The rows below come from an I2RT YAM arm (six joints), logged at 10 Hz.
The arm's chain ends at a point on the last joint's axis. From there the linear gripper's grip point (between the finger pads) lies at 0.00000 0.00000 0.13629 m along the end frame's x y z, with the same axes.
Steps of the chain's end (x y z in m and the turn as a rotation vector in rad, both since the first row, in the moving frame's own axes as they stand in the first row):
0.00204 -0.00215 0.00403 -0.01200 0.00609 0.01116
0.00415 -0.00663 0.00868 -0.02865 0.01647 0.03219
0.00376 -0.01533 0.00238 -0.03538 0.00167 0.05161
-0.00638 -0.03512 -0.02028 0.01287 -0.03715 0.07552
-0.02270 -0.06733 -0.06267 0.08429 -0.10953 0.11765
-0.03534 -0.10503 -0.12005 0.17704 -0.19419 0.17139
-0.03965 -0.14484 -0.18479 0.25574 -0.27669 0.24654
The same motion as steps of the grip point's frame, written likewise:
0.00286 -0.00051 0.00402 -0.01200 0.00609 0.01116
0.00633 -0.00269 0.00861 -0.02865 0.01647 0.03219
0.00386 -0.01051 0.00229 -0.03538 0.00167 0.05161
-0.01137 -0.03706 -0.02039 0.01287 -0.03715 0.07552
-0.03687 -0.07963 -0.06397 0.08429 -0.10953 0.11765
-0.05932 -0.13101 -0.12472 0.17704 -0.19419 0.17139
-0.07187 -0.18310 -0.19430 0.25574 -0.27669 0.24654

